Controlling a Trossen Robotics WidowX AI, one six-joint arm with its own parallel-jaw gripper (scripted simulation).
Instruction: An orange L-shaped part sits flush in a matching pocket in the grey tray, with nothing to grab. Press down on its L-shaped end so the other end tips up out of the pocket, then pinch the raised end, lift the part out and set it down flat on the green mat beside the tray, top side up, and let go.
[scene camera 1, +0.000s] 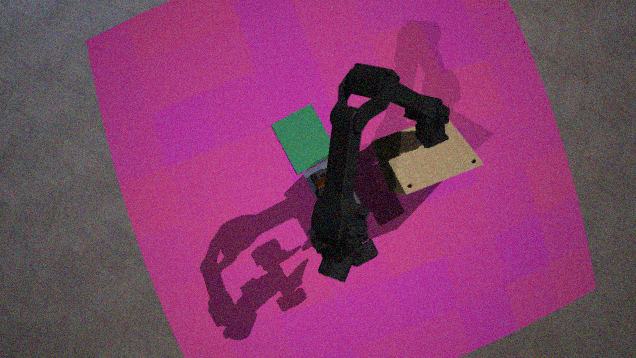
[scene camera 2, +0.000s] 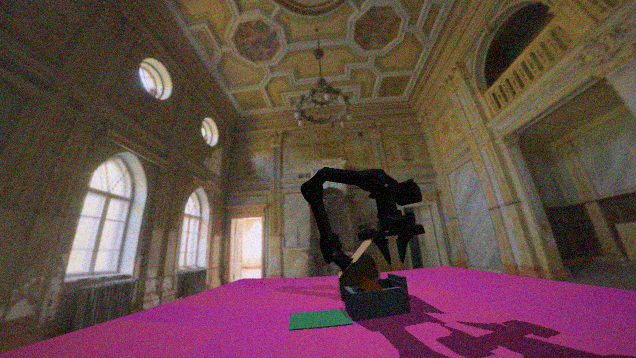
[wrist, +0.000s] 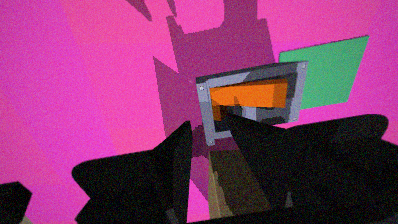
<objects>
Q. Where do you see a green mat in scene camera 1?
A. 305, 140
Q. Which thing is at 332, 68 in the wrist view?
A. A green mat.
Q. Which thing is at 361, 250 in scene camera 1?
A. The gripper.
</objects>
